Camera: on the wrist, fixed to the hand. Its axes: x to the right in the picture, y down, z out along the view.
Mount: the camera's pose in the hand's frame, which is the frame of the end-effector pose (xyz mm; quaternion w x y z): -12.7 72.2 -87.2 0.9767 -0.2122 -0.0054 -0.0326
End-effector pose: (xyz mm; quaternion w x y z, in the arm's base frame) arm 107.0 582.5 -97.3 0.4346 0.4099 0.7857 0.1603
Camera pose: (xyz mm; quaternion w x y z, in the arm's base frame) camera 76.1 625.9 3.4 0.5209 0.2834 0.7444 0.3069
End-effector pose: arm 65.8 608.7 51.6 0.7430 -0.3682 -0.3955 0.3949
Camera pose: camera 116.3 607.2 -50.5 0.6583 -0.5022 -0.4861 0.2795
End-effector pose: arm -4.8 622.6 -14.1 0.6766 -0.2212 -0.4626 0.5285
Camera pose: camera 33.1 652.3 -117.3 0.6286 -0.3417 -0.5748 0.3971
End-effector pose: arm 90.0 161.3 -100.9 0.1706 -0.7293 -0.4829 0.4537
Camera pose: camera 200.2 132.6 -98.0 0.0240 -0.7303 -0.5926 0.3390
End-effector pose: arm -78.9 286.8 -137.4 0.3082 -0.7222 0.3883 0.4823
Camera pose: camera -103.9 182.0 -100.5 0.1656 -0.7808 0.2517 0.5473
